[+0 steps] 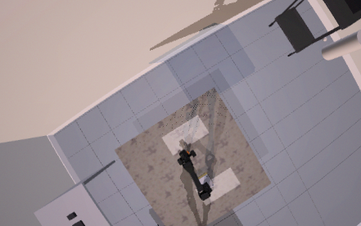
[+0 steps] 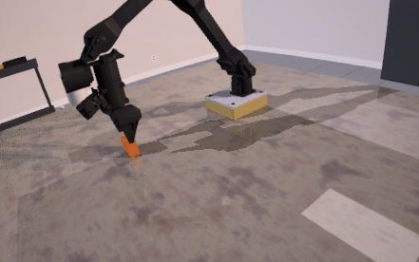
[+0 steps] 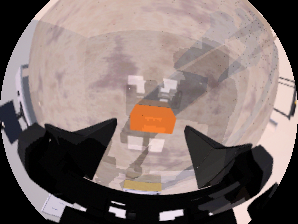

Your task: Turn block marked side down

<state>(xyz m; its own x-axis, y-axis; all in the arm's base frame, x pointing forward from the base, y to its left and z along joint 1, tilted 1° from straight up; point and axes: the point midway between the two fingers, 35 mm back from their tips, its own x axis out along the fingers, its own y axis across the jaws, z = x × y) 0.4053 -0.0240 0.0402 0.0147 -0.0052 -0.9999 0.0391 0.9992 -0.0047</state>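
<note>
Now: gripper tip 10 mm past the orange block and 30 mm above it.
</note>
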